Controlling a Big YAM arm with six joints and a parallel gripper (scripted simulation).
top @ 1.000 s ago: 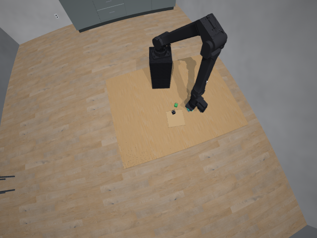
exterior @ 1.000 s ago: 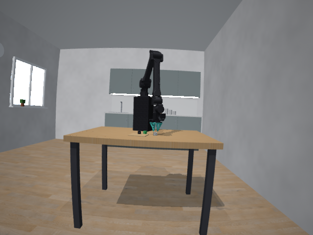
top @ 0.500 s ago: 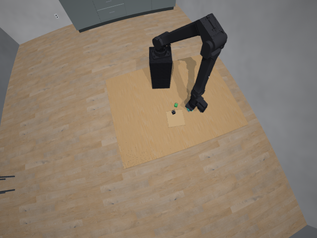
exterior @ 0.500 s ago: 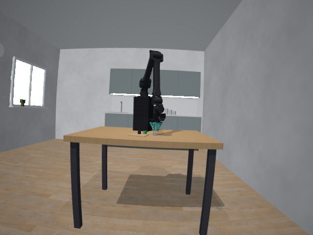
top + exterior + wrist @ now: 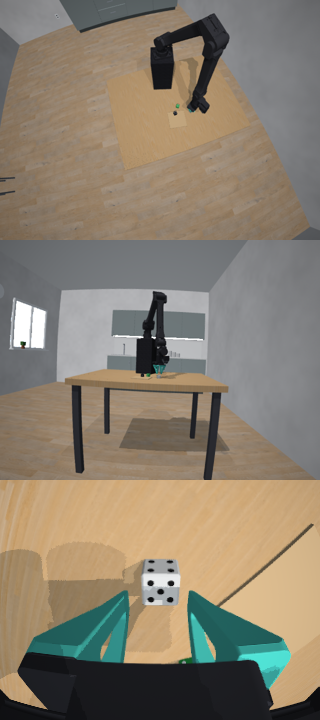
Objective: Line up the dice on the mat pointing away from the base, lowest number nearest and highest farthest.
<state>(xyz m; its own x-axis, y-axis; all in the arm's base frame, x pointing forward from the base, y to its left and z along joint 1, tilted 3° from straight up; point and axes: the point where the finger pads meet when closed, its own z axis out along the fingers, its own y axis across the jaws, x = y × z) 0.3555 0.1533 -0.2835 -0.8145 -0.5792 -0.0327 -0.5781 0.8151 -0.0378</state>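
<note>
Right now the white die is 3 cm below my hand. Round my hand: mat: 13 cm to the right, 4 cm below, 4 cm ahead; green die: 10 cm to the right, 7 cm behind, 3 cm below; black die: 14 cm to the right, 2 cm below, 1 cm behind.
</note>
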